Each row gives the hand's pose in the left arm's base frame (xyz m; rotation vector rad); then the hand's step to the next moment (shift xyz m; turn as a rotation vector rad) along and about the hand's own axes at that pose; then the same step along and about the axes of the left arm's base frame.
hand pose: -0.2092 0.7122 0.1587 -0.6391 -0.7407 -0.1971
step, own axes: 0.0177 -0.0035 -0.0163 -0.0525 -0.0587 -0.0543
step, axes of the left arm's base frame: 0.0208 -0.0117 0.0046 -0.0301 -0.0822 -0.0385
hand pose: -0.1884 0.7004 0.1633 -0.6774 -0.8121 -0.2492
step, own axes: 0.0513 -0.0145 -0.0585 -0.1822 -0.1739 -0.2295
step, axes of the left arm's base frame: 0.0622 -0.0464 0.0156 -0.0670 -0.2889 -0.1677
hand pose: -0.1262 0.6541 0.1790 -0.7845 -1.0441 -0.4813
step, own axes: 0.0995 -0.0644 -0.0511 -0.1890 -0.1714 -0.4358
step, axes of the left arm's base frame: 0.0289 -0.0798 0.0973 0.0510 -0.4458 -0.2317
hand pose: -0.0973 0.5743 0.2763 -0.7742 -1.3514 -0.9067
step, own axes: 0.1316 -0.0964 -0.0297 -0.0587 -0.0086 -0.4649
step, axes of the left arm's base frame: -0.0719 -0.0831 0.1242 0.2083 -0.4085 -0.0969
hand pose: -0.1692 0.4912 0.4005 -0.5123 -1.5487 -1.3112
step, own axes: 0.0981 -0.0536 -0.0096 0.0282 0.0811 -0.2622
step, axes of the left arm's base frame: -0.0798 -0.0526 0.0587 0.1624 -0.2194 0.0402
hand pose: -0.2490 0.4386 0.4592 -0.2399 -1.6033 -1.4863
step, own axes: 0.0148 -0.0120 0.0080 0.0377 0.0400 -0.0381
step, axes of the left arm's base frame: -0.0203 -0.0023 0.0032 0.0235 -0.0388 0.0492
